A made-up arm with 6 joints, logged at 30 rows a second.
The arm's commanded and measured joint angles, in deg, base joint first. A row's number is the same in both.
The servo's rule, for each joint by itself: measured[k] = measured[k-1] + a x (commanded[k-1-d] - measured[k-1]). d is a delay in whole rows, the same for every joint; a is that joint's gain. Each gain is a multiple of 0.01, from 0.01 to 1. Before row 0 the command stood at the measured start. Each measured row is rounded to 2 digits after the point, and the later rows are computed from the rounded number. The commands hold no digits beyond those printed.
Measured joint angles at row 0: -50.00 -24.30 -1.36 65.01 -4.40 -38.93
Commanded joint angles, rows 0 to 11: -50.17 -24.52 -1.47 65.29 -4.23 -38.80; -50.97 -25.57 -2.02 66.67 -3.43 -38.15; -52.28 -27.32 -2.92 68.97 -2.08 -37.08; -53.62 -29.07 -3.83 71.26 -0.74 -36.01; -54.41 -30.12 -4.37 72.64 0.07 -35.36; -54.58 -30.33 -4.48 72.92 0.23 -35.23; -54.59 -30.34 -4.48 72.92 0.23 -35.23; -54.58 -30.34 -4.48 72.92 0.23 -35.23; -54.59 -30.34 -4.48 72.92 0.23 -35.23; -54.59 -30.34 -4.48 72.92 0.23 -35.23; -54.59 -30.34 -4.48 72.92 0.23 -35.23; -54.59 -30.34 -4.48 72.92 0.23 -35.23
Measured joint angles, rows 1 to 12: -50.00 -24.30 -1.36 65.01 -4.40 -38.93; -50.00 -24.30 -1.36 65.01 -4.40 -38.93; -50.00 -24.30 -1.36 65.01 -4.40 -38.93; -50.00 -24.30 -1.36 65.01 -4.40 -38.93; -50.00 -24.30 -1.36 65.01 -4.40 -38.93; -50.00 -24.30 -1.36 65.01 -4.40 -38.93; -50.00 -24.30 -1.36 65.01 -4.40 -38.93; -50.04 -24.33 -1.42 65.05 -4.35 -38.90; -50.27 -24.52 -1.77 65.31 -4.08 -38.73; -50.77 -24.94 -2.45 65.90 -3.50 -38.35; -51.48 -25.56 -3.26 66.76 -2.70 -37.81; -52.21 -26.24 -3.91 67.70 -1.90 -37.25
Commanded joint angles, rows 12 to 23: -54.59 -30.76 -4.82 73.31 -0.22 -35.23; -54.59 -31.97 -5.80 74.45 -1.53 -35.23; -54.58 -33.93 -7.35 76.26 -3.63 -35.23; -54.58 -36.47 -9.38 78.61 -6.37 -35.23; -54.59 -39.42 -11.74 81.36 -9.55 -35.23; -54.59 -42.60 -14.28 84.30 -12.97 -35.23; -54.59 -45.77 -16.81 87.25 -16.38 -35.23; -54.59 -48.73 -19.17 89.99 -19.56 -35.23; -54.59 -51.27 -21.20 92.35 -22.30 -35.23; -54.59 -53.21 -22.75 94.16 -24.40 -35.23; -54.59 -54.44 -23.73 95.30 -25.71 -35.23; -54.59 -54.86 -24.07 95.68 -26.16 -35.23
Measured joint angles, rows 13 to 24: -52.80 -26.85 -4.25 68.54 -1.28 -36.79; -53.25 -27.37 -4.39 69.24 -0.84 -36.43; -53.58 -27.82 -4.44 69.83 -0.53 -36.15; -53.83 -28.20 -4.46 70.32 -0.31 -35.94; -54.02 -28.52 -4.47 70.74 -0.15 -35.78; -54.16 -28.79 -4.48 71.09 -0.04 -35.65; -54.27 -29.02 -4.48 71.38 0.04 -35.55; -54.35 -29.28 -4.68 71.69 -0.04 -35.48; -54.41 -29.68 -5.34 72.13 -0.47 -35.42; -54.45 -30.32 -6.53 72.79 -1.39 -35.38; -54.48 -31.24 -8.21 73.72 -2.83 -35.35; -54.51 -32.47 -10.29 74.94 -4.78 -35.32
